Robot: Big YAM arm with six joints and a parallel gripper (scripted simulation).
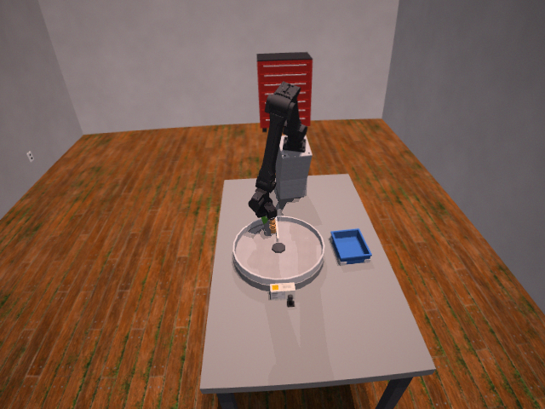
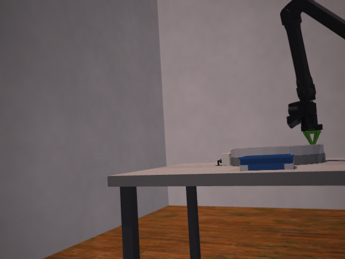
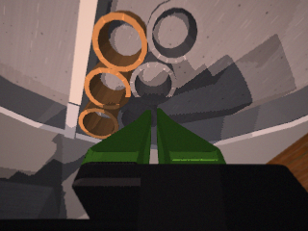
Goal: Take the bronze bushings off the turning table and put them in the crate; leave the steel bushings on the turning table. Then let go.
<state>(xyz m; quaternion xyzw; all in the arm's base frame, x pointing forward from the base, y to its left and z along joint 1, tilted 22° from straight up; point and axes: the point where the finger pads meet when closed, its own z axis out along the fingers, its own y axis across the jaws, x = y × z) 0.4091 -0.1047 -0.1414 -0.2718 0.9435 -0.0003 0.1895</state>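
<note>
Now: hand 150 mm short of the turning table, 90 mm to the right of it and 30 mm above it. The rest, counted from my hand: blue crate 80 mm ahead, 430 mm to the left, 60 mm below.
</note>
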